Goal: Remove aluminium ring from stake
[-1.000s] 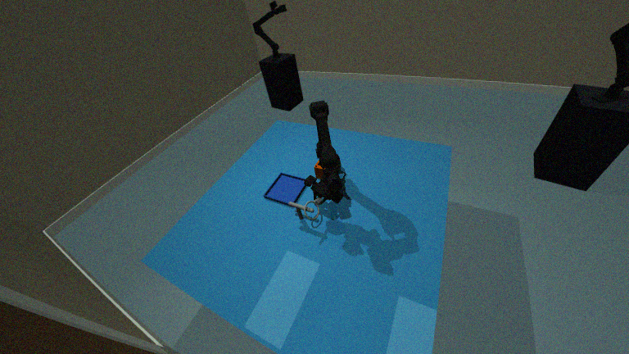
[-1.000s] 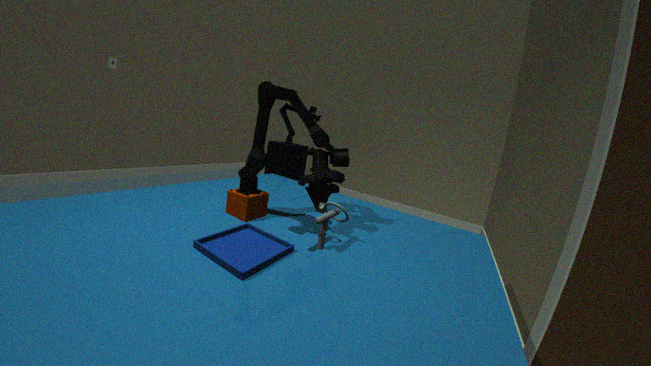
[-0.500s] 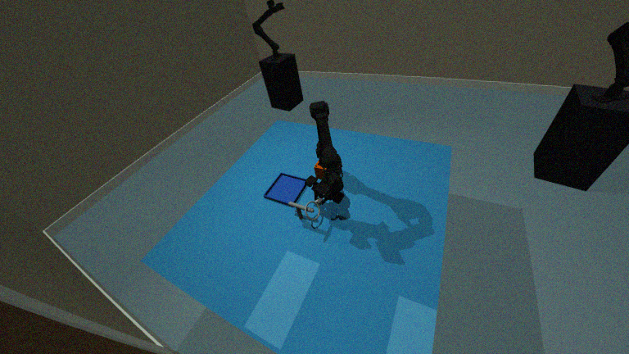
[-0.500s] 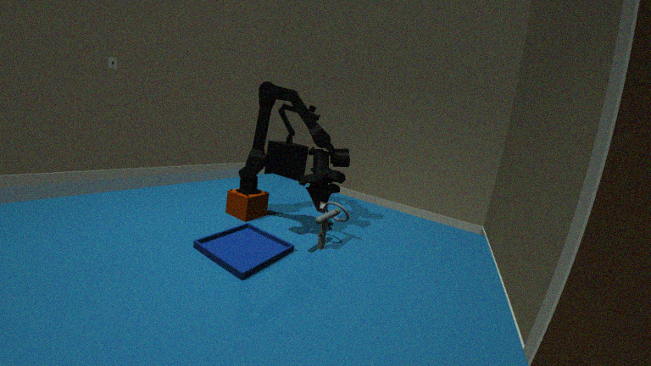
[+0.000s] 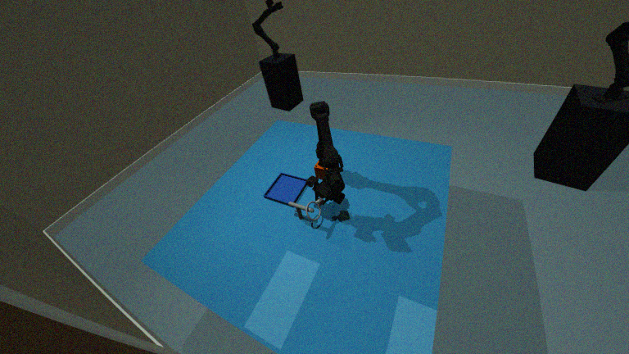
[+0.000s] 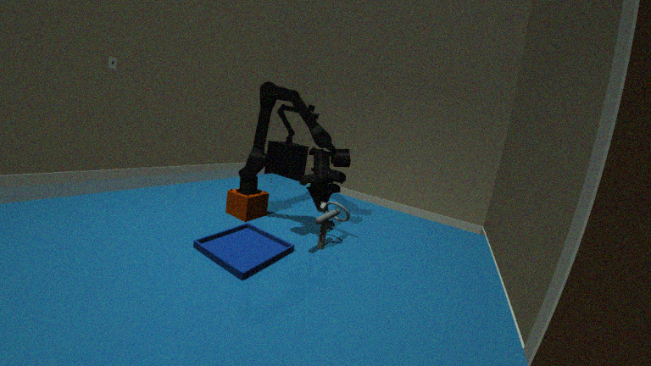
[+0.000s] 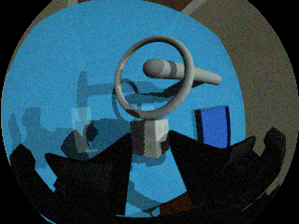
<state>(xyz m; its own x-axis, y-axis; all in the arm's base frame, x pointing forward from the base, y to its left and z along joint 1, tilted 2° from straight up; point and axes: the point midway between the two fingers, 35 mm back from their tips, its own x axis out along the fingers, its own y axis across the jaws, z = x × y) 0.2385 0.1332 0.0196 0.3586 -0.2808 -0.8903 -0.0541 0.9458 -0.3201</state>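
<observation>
Right now the aluminium ring is 5 cm ahead of my gripper tip, 1 cm to the left of it and 1 cm above it. From my gripper tip the other things lie so: blue tray (27 cm to the right, 8 cm below, 4 cm behind).
</observation>
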